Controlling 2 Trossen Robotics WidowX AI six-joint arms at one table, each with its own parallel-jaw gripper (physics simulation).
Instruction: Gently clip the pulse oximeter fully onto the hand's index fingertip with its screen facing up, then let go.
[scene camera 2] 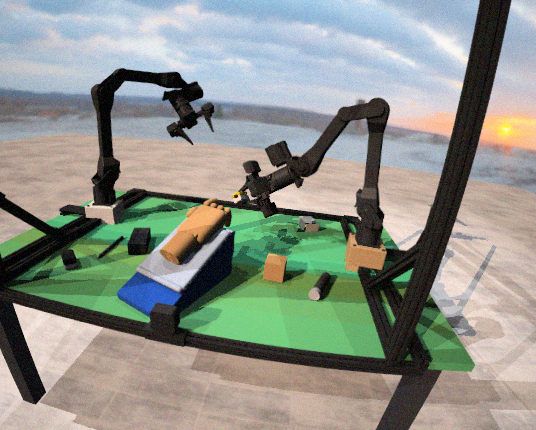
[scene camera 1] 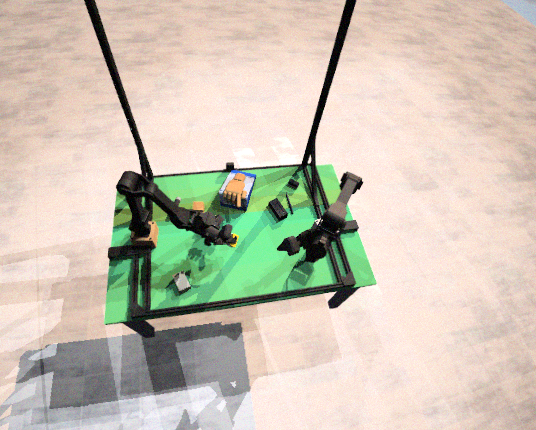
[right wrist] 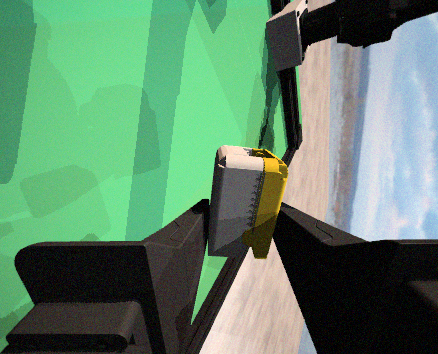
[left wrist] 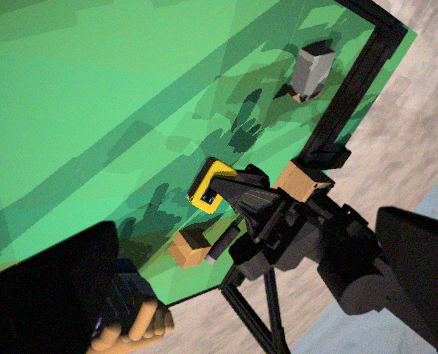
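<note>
The pulse oximeter has a yellow screen side and a grey-white lower half. My right gripper is shut on it, above the table, one finger on each half. The dark screen shows in the left wrist view; the yellow side is uppermost in scene camera 2. The tan hand lies on a sloped blue and white support. The oximeter is apart from its fingertips. My left gripper is open and empty, high above the table.
An orange block and a dark cylinder lie near the support. A grey box lies farther off. A black box, a thin pen and a small black block lie on the support's other side.
</note>
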